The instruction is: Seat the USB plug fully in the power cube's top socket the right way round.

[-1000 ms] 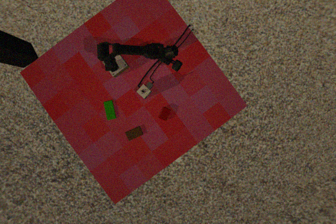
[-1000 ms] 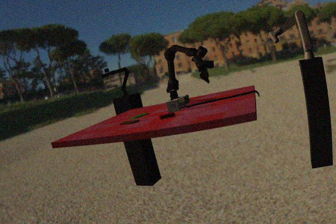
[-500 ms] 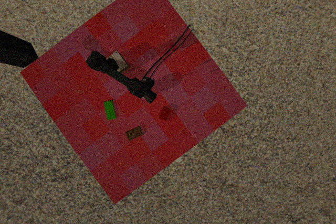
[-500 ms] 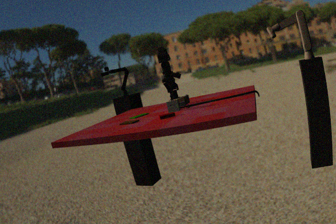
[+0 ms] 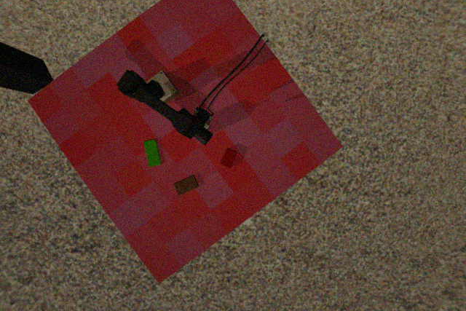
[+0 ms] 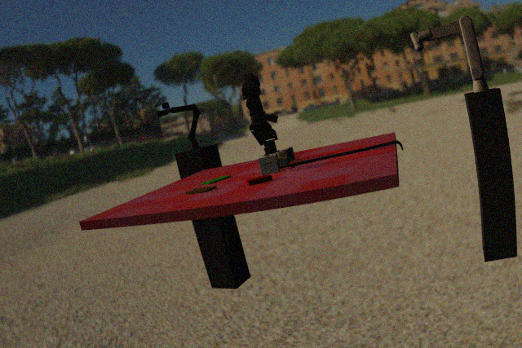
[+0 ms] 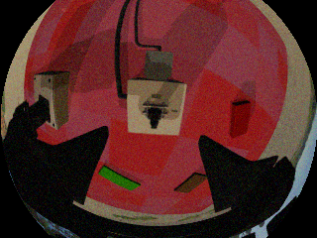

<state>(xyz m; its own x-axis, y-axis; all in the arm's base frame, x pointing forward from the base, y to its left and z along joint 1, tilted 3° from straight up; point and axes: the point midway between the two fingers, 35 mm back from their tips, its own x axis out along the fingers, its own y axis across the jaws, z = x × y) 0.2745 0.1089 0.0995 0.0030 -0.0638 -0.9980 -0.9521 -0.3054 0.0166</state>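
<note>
The USB plug lies 40 mm below my gripper tip. Also, from my gripper tip: brown block 240 mm ahead, 220 mm to the right, 130 mm below; then dark red block 220 mm ahead, 60 mm to the left, 120 mm below; then green block 10 mm behind, 300 mm to the right, 130 mm below.
</note>
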